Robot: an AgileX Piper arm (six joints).
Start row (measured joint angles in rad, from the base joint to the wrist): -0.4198, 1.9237, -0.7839, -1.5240, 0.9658, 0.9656
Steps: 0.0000, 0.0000, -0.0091, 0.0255, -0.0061, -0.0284; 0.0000, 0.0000, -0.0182, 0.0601, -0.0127, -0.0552; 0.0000, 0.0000, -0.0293, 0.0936, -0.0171, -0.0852; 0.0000, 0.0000, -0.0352, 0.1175, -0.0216, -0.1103; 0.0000, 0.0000, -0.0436, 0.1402, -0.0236, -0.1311; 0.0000, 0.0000, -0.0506, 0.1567, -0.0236, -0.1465; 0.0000, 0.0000, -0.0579, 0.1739, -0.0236, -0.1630; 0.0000, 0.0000, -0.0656, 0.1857, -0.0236, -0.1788; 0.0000, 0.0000, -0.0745, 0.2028, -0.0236, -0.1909; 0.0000, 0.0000, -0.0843, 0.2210, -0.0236, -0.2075; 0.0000, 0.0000, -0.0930, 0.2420, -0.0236, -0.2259; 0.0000, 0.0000, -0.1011, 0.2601, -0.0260, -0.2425; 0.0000, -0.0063, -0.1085, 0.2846, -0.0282, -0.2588; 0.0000, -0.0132, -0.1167, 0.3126, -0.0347, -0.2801; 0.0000, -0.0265, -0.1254, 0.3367, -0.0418, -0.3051; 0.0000, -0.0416, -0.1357, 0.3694, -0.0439, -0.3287; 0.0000, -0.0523, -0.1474, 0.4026, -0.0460, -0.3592; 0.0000, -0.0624, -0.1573, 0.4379, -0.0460, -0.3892; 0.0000, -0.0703, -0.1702, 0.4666, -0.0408, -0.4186; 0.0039, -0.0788, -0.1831, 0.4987, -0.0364, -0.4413; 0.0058, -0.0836, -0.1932, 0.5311, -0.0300, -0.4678; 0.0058, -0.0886, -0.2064, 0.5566, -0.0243, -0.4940
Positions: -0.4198, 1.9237, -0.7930, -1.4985, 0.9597, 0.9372; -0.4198, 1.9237, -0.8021, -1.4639, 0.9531, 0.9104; -0.4198, 1.9237, -0.8132, -1.4304, 0.9487, 0.8804; -0.4198, 1.9237, -0.8191, -1.4065, 0.9442, 0.8553; -0.4198, 1.9237, -0.8275, -1.3838, 0.9422, 0.8345; -0.4198, 1.9237, -0.8345, -1.3673, 0.9422, 0.8191; -0.4198, 1.9237, -0.8418, -1.3501, 0.9422, 0.8026; -0.4198, 1.9237, -0.8495, -1.3383, 0.9422, 0.7868; -0.4198, 1.9237, -0.8584, -1.3212, 0.9422, 0.7747; -0.4198, 1.9237, -0.8682, -1.3030, 0.9422, 0.7581; -0.4198, 1.9237, -0.8769, -1.2820, 0.9422, 0.7397; -0.4198, 1.9237, -0.8850, -1.2639, 0.9398, 0.7231; -0.4198, 1.9174, -0.8924, -1.2394, 0.9376, 0.7068; -0.4198, 1.9105, -0.9006, -1.2114, 0.9311, 0.6855; -0.4198, 1.8972, -0.9093, -1.1873, 0.9240, 0.6605; -0.4198, 1.8821, -0.9196, -1.1546, 0.9219, 0.6369; -0.4198, 1.8714, -0.9313, -1.1214, 0.9198, 0.6064; -0.4198, 1.8613, -0.9412, -1.0861, 0.9198, 0.5764; -0.4198, 1.8534, -0.9541, -1.0574, 0.9250, 0.5470; -0.4159, 1.8449, -0.9670, -1.0253, 0.9294, 0.5243; -0.4140, 1.8401, -0.9771, -0.9929, 0.9358, 0.4978; -0.4140, 1.8351, -0.9903, -0.9674, 0.9415, 0.4716
